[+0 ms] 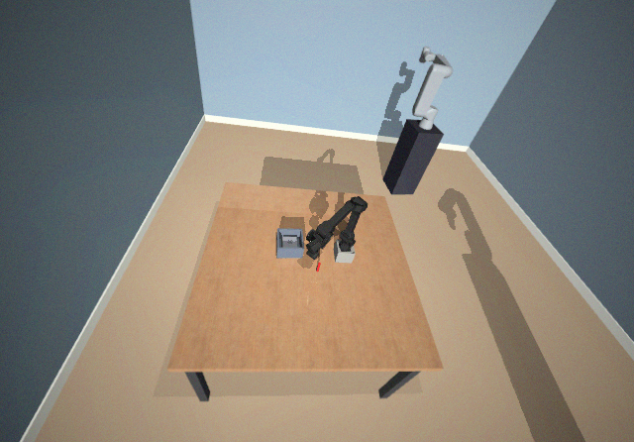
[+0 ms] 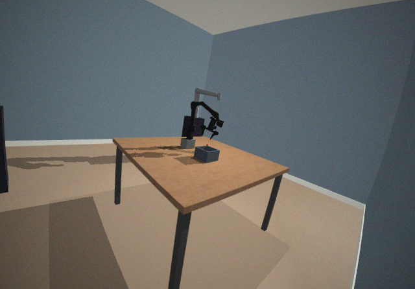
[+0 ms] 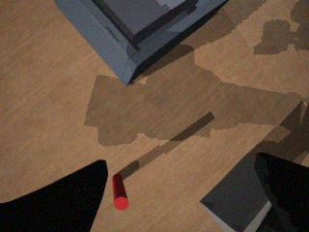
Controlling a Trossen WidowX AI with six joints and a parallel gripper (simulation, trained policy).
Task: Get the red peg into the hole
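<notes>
The red peg lies 120 mm below my gripper tip, 60 mm to the left of it and 20 mm behind it. Round my gripper tip: light grey plate 130 mm to the right, 130 mm ahead, 110 mm below; grey-blue box 130 mm to the right, 130 mm below, 130 mm ahead.
</notes>
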